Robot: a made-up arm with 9 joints. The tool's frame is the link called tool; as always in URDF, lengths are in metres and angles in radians. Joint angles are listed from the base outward.
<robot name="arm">
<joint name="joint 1" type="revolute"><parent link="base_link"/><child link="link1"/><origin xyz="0.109 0.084 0.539" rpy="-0.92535 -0.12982 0.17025"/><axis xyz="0 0 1"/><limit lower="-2.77" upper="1.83"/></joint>
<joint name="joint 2" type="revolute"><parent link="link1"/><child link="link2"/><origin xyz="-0.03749 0.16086 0.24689" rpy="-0.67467 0.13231 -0.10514"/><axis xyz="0 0 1"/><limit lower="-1.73" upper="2.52"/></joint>
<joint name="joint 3" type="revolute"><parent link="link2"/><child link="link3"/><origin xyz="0.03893 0.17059 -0.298" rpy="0 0 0"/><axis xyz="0 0 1"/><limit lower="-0.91" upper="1.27"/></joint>
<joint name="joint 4" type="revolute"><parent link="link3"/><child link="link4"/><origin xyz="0.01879 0.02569 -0.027" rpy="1.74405 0.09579 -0.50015"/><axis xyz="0 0 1"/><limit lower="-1.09" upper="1.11"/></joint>
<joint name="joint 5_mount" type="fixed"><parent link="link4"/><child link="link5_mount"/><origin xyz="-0.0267 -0.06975 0.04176" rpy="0 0 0"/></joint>
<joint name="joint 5" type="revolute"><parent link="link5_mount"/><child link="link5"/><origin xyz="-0.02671 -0.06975 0.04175" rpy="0.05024 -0.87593 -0.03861"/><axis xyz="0 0 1"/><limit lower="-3.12" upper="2.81"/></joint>
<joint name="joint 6" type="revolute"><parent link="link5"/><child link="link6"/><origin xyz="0.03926 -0.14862 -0.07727" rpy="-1.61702 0.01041 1.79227"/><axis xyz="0 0 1"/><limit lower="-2.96" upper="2.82"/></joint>
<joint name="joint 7" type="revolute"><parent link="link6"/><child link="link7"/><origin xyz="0.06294 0.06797 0.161" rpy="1.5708 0 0.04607"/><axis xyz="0 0 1"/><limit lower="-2.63" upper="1.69"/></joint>
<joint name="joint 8" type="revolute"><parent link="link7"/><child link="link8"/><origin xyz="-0.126 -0.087 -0.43" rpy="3.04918 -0.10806 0.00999"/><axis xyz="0 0 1"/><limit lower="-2.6" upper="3.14"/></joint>
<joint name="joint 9" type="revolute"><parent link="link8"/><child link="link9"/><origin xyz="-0.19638 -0.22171 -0.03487" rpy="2.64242 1.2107 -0.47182"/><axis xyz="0 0 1"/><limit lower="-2.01" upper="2.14"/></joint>
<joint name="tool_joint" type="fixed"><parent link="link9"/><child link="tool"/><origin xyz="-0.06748 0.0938 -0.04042" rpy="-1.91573 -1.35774 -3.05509"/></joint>
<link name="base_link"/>
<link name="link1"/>
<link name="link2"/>
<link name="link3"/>
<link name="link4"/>
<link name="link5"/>
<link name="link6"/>
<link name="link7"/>
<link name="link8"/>
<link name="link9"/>
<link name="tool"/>
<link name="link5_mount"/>
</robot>
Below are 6 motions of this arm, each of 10 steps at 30 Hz.
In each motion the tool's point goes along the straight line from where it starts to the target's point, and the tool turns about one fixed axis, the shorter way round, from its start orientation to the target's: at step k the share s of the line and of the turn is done. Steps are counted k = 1, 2, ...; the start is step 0. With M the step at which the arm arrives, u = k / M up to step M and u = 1 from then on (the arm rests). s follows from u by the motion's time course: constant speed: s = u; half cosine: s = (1 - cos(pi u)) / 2; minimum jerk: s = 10 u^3 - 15 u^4 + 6 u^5.
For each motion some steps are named. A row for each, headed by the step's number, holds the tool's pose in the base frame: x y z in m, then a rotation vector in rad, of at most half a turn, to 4 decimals.
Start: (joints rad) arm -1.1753 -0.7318 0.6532 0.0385 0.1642 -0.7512 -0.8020 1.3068 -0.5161
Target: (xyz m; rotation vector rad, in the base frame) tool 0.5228 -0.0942 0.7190 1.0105 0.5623 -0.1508
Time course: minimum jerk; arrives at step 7
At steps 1, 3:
1: 0.5299 0.0174 0.6207 0.9151 0.8230 -0.0009
3: 0.5274 -0.0220 0.6554 0.9506 0.7319 -0.0541

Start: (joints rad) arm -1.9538 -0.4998 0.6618 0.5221 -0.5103 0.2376 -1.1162 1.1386 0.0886
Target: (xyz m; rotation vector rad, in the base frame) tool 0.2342 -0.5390 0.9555 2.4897 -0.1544 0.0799
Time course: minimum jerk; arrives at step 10
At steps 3, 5, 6, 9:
3: 0.2498 -0.5362 0.9204 2.3541 0.0519 0.5330
5: 0.2435 -0.5373 0.9345 2.4178 -0.0304 0.3539
6: 0.2401 -0.5380 0.9422 2.4472 -0.0755 0.2549
9: 0.2344 -0.5390 0.9551 2.4887 -0.1523 0.0847

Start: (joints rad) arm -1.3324 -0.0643 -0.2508 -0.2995 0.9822 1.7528 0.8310 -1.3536 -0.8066
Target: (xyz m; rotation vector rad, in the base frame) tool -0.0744 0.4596 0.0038 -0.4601 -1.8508 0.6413
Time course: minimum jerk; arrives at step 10
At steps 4, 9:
4: -0.3585 0.2964 0.1659 0.1001 -1.6623 0.8196
9: -0.0780 0.4576 0.0058 -0.4530 -1.8490 0.6438

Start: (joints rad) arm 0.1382 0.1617 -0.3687 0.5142 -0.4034 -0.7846 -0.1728 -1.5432 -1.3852
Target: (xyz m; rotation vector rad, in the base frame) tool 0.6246 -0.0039 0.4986 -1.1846 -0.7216 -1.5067
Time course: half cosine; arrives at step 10
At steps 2, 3, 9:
2: 0.7091 0.0626 0.4477 -1.0534 -0.6318 -1.2286
3: 0.6987 0.0545 0.4539 -1.0698 -0.6429 -1.2623
9: 0.6269 -0.0021 0.4972 -1.1811 -0.7192 -1.4991

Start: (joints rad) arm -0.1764 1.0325 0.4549 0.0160 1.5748 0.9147 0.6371 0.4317 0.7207
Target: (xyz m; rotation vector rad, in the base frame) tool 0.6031 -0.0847 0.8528 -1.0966 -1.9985 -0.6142
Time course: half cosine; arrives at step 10
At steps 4, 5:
4: 0.6536 -0.2299 0.4916 -0.9656 -1.4714 -0.4900
5: 0.6417 -0.1956 0.5769 -0.9992 -1.5948 -0.5198

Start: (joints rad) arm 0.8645 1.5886 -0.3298 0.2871 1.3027 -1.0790 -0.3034 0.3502 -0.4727
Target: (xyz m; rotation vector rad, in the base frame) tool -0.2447 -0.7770 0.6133 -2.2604 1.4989 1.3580
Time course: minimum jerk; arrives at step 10
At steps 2, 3, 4, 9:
2: -0.2473 -0.7186 0.3896 -2.1852 1.1211 1.4465
3: -0.2470 -0.7251 0.4146 -2.1954 1.1625 1.4385
4: -0.2466 -0.7347 0.4512 -2.2095 1.2237 1.4258
9: -0.2447 -0.7765 0.6113 -2.2599 1.4954 1.3590

